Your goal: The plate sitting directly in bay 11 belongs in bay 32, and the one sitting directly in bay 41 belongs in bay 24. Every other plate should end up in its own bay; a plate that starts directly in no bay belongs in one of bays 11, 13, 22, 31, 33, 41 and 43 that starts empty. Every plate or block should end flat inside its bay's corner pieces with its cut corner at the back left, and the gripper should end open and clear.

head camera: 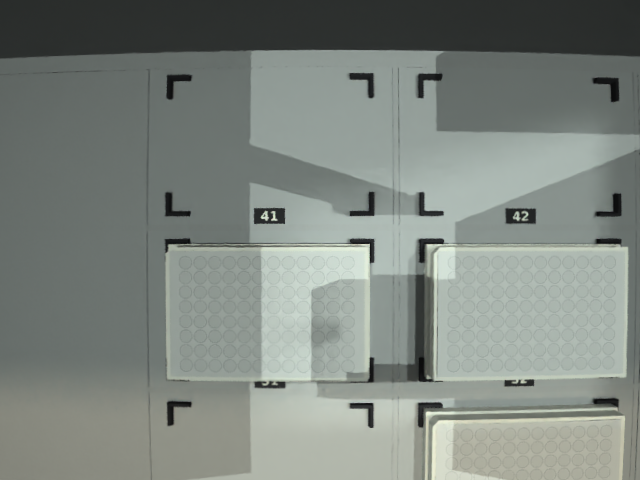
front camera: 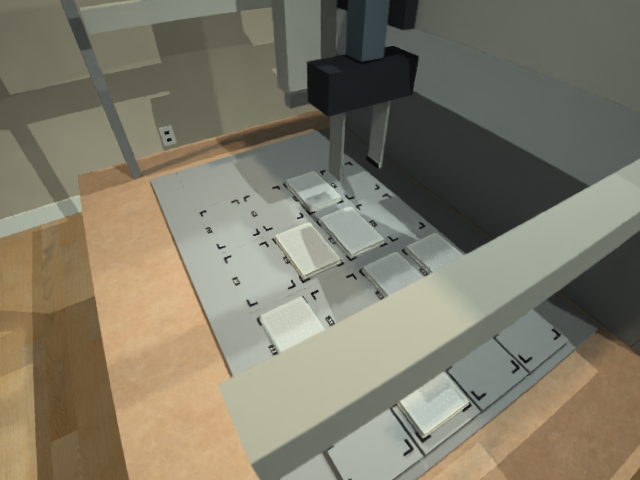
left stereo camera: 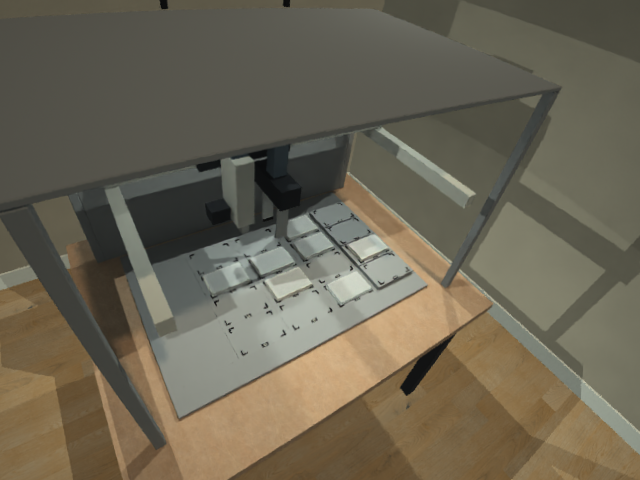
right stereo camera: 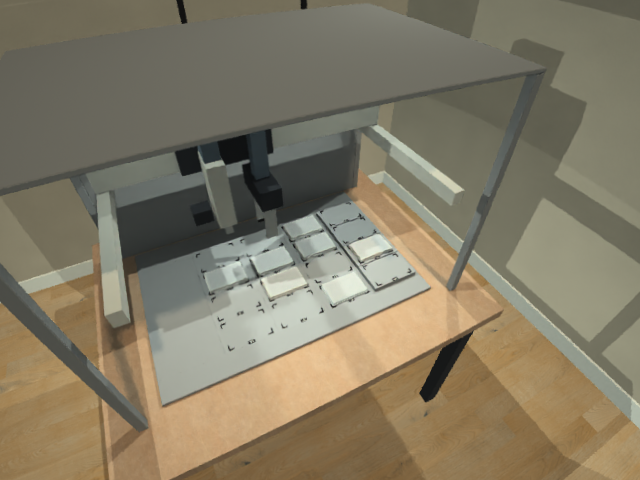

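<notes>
My gripper is open and empty, high over the back of the deck; its fingers are outside the head view. A plate lies in bay 31; its cut corner is hard to make out. Another plate lies in bay 32, cut corner at the back left. A plate is in bay 22, cut corner also at the back left. A plate sits in bay 24. Bays 41, 42 and 11 hold no plate.
More plates sit in bay 13, bay 33 and bay 43. The parked pipetting stage hangs beside the gripper. A pale rail hides part of the deck in the front view.
</notes>
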